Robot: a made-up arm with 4 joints.
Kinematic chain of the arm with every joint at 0, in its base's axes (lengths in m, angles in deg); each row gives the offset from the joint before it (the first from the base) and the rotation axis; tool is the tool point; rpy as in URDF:
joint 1: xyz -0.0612 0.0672 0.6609 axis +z
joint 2: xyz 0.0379 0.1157 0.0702 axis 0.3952 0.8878 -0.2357
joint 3: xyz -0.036 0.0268 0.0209 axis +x
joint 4: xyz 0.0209 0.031 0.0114 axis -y
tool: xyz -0.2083 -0.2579 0.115 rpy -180 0 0
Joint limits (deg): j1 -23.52..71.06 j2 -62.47..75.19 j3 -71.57..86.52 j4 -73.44..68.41
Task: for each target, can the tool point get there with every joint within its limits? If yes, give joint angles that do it. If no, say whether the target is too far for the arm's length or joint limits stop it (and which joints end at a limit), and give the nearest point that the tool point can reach.
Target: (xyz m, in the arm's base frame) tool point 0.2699 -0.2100 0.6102
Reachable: no: joint limits stop it (at a limit: joint 3, joint 4) | nearest point 0.1215 -0.0858 0.6754 | short by 0.204 m
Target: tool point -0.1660 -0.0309 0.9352
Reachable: yes | joints -15.06 0.60 10.31 -36.30
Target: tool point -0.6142 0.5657 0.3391
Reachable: no: too far | nearest point -0.3193 0.2998 0.5673 | short by 0.458 m
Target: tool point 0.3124 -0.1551 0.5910
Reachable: no: joint limits stop it (at a limit: joint 3, joint 4) | nearest point 0.1408 -0.0530 0.6664 | short by 0.213 m
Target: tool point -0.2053 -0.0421 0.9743
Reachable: yes | joints 37.29 -0.52 -26.32 -3.02
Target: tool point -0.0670 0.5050 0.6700
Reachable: no: joint limits stop it (at a limit: joint 1, joint 3, joint 4) | nearest point -0.1165 0.4551 0.6873 | short by 0.072 m
